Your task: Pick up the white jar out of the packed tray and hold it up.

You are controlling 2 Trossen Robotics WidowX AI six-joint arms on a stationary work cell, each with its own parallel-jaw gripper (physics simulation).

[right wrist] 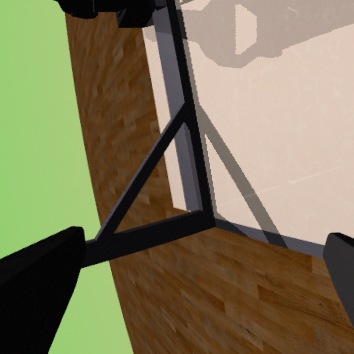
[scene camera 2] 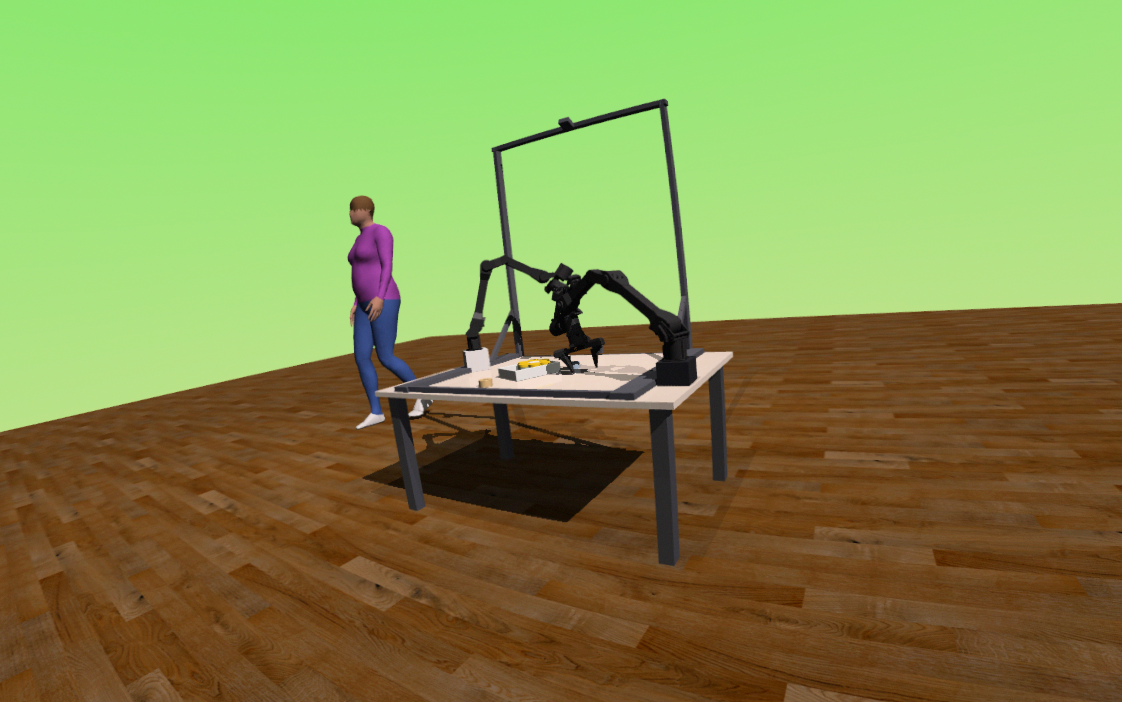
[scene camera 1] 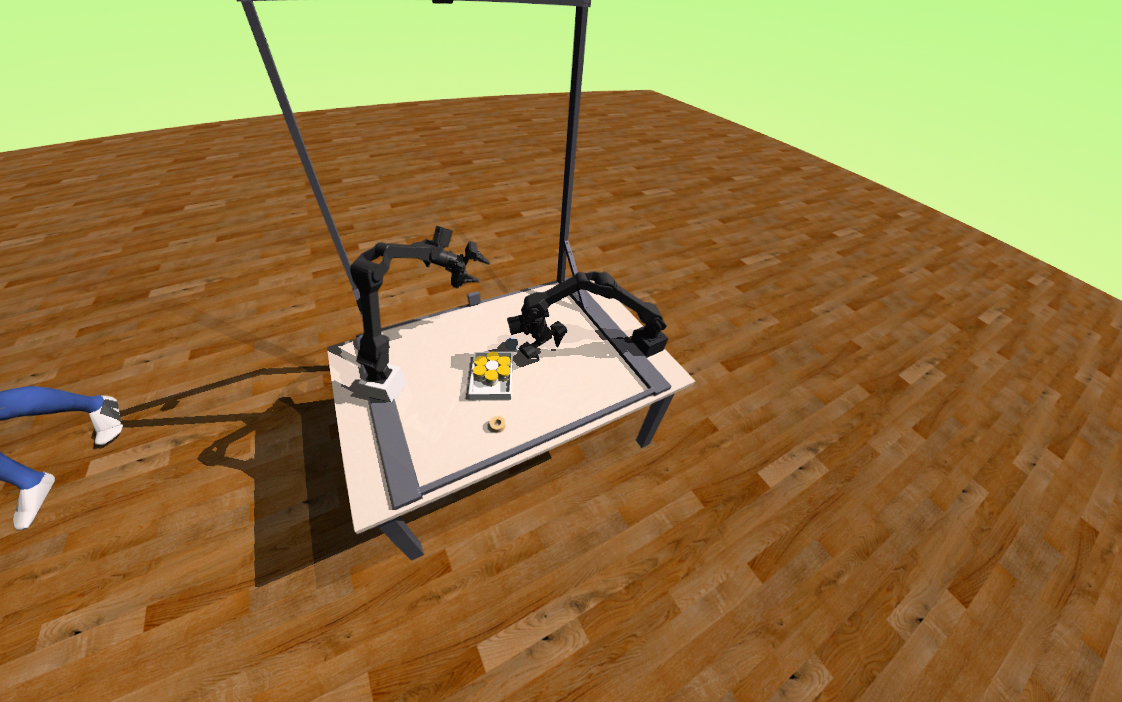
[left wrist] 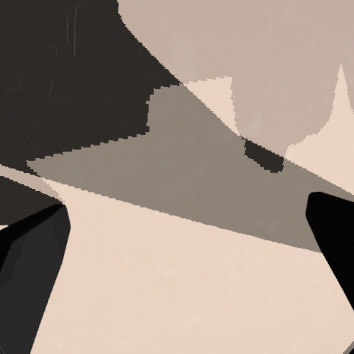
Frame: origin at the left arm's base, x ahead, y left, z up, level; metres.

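Seen in the pictures: left gripper, fingertip midpoint: (scene camera 2: 585,370) (scene camera 1: 548,353) (left wrist: 189,210); right gripper, fingertip midpoint: (right wrist: 208,243) (scene camera 2: 584,303) (scene camera 1: 485,272); left arm's base at its link origin: (scene camera 2: 676,359) (scene camera 1: 650,334); right arm's base at its link origin: (scene camera 2: 474,349) (scene camera 1: 379,374).
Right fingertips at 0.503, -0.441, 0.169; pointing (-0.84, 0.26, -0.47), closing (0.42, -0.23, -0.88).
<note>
Offsets run from my right fingertips to a thing's top centre, as dx, dy, dz. "spot": to the spot under its first point.
The white jar @(+0.107, +0.278, -0.194) (scene camera 1: 492,365) stands in the packed tray @(+0.119, +0.300, -0.201) (scene camera 1: 489,396) (scene camera 2: 521,375), ringed by several yellow jars @(+0.128, +0.317, -0.194) (scene camera 1: 491,375) @(+0.080, +0.317, -0.194) (scene camera 2: 533,363). I cannot make out the white jar in scene camera 2. My left gripper (scene camera 1: 543,344) (scene camera 2: 582,368) (left wrist: 189,210) is open and empty, low over the table just beyond the tray's right back side; its wrist view shows table and shadows between the fingers. My right gripper (scene camera 1: 479,271) (right wrist: 208,243) is open and empty, high above the back of the table. In scene camera 2 it is partly hidden by the left arm.
A tan ring @(+0.186, +0.495, -0.215) (scene camera 1: 490,427) (scene camera 2: 485,383) lies in front of the tray. A small bluish thing @(-0.015, +0.185, -0.216) (scene camera 2: 576,364) shows by the left fingers. A dark gantry frame @(spot: -0.402, -0.075, +0.372) (scene camera 1: 572,149) (scene camera 2: 674,190) rises behind the table. A person (scene camera 1: 49,401) (scene camera 2: 376,264) stands off the table's left side.
</note>
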